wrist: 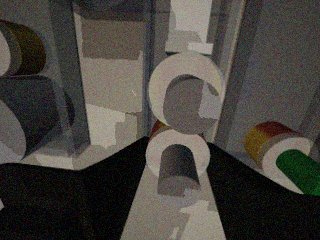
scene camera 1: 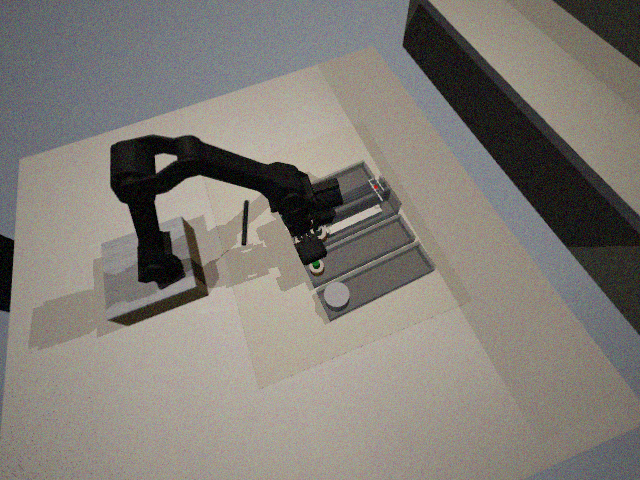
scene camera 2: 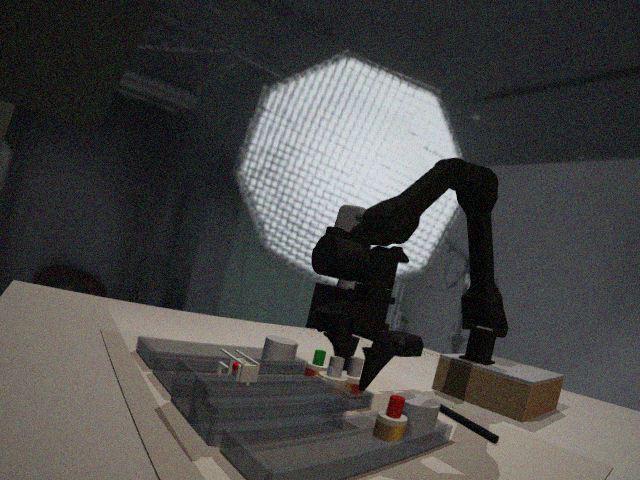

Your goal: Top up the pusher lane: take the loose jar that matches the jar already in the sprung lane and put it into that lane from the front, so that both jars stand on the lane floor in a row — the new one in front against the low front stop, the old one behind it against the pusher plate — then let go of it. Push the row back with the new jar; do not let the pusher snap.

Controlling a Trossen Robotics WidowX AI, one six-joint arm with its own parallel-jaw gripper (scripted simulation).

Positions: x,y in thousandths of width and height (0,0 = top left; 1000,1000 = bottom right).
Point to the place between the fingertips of the gripper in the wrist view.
At 552,602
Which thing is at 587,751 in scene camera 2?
The gripper.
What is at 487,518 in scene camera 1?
The gripper.
